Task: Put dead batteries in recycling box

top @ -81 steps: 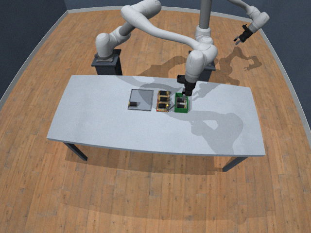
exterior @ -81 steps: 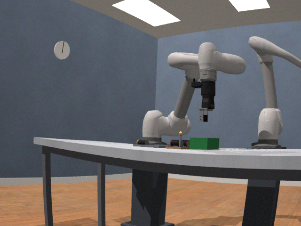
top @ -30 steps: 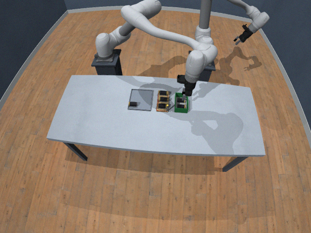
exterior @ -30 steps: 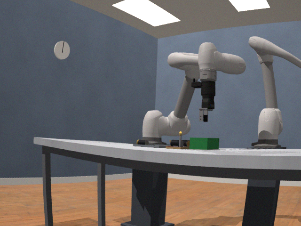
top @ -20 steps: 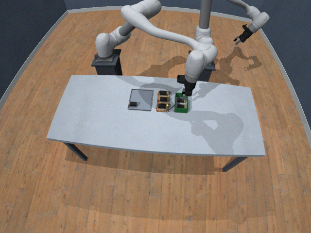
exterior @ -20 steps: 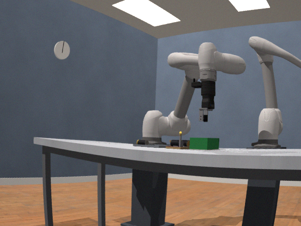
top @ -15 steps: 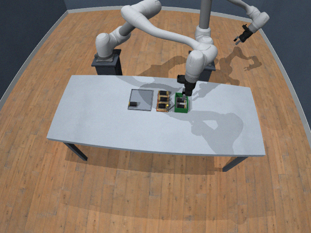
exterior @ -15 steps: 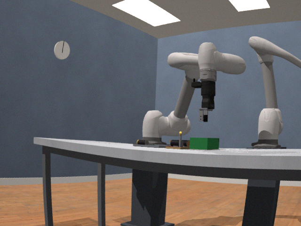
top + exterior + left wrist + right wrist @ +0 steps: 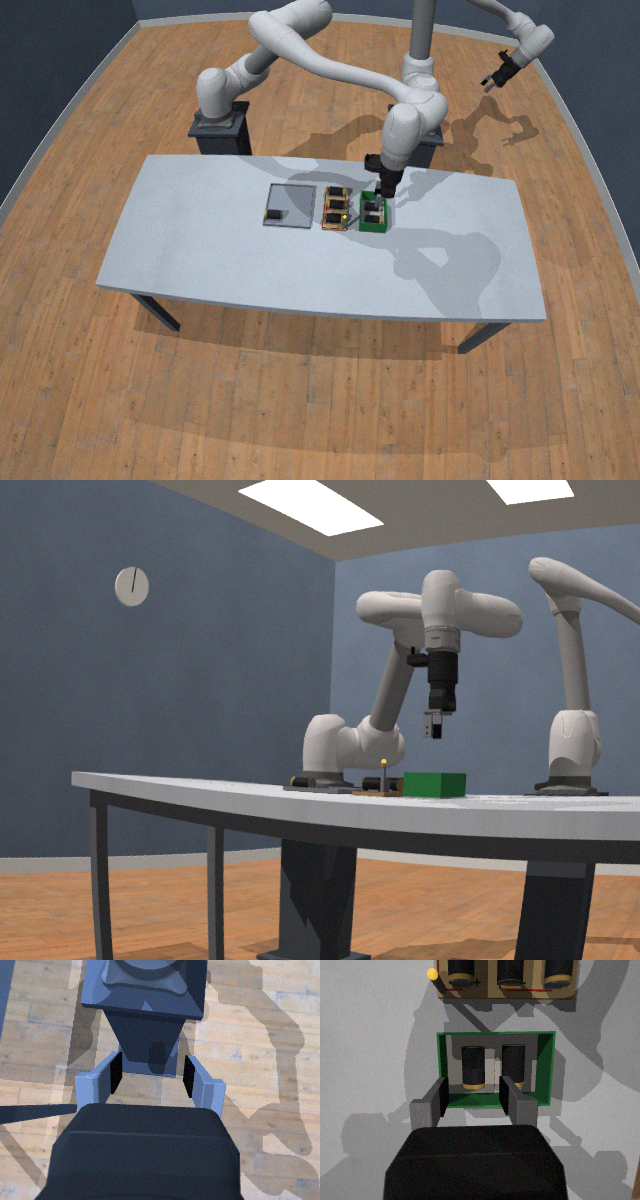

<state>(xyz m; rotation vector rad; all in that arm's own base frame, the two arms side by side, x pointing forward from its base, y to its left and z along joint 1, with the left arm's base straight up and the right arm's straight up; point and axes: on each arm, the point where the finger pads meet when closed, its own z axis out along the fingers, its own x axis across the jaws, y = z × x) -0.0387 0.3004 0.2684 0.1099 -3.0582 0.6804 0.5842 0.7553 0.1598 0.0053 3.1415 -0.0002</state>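
Note:
My right gripper is now 30 mm past the green recycling box and 140 mm above it. Also, from my right hand: grey tray (60 mm behind, 320 mm to the right, 160 mm below).

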